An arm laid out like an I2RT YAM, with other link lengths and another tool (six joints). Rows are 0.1 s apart.
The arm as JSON. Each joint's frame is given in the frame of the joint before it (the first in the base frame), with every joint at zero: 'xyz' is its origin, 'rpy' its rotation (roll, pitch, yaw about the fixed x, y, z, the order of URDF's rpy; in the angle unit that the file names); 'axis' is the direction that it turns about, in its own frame. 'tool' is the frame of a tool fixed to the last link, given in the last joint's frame.
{
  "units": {
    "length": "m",
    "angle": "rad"
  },
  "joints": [
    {
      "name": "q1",
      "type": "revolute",
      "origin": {
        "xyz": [
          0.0,
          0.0,
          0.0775
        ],
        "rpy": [
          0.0,
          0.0,
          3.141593
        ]
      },
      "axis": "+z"
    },
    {
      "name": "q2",
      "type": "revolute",
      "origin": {
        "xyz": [
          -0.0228,
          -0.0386,
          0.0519
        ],
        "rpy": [
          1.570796,
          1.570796,
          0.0
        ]
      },
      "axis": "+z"
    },
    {
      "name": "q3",
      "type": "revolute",
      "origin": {
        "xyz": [
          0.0,
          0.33,
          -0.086
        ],
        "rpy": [
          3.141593,
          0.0,
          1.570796
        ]
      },
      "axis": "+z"
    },
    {
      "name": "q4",
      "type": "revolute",
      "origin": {
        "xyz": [
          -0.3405,
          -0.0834,
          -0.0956
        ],
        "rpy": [
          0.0,
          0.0,
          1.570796
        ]
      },
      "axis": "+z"
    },
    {
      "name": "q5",
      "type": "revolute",
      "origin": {
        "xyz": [
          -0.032,
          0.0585,
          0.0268
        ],
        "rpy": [
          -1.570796,
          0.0,
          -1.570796
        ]
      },
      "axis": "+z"
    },
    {
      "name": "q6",
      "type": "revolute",
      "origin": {
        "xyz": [
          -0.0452,
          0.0,
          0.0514
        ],
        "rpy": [
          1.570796,
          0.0,
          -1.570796
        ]
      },
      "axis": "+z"
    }
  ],
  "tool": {
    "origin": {
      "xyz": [
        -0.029,
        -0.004,
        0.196
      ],
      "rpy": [
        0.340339,
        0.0,
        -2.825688
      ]
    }
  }
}
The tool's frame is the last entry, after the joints.
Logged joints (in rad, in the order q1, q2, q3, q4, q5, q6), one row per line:
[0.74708 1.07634 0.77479 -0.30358 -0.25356 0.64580]
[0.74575 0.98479 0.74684 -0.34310 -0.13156 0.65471]
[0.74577 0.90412 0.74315 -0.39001 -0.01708 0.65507]
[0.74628 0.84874 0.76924 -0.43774 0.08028 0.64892]
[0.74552 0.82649 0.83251 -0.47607 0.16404 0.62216]
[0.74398 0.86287 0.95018 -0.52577 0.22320 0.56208]
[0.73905 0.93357 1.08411 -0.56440 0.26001 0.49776]
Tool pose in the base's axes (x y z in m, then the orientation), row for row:
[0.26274 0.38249 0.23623 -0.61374 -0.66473 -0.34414 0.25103]
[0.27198 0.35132 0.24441 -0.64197 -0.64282 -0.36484 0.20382]
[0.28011 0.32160 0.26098 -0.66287 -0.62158 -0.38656 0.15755]
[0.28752 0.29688 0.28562 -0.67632 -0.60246 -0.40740 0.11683]
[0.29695 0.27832 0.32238 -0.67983 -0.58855 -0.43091 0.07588]
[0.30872 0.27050 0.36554 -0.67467 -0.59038 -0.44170 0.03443]
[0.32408 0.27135 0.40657 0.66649 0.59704 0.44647 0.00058]
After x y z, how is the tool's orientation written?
As a quaternion, x y z w.
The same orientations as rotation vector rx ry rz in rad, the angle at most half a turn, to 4 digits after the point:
[-1.6701 -1.8089 -0.9365]
[-1.7909 -1.7932 -1.0178]
[-1.8964 -1.7783 -1.1059]
[-1.9799 -1.7637 -1.1926]
[-2.0384 -1.7647 -1.2920]
[-2.0743 -1.8151 -1.3580]
[2.0931 1.8750 1.4021]

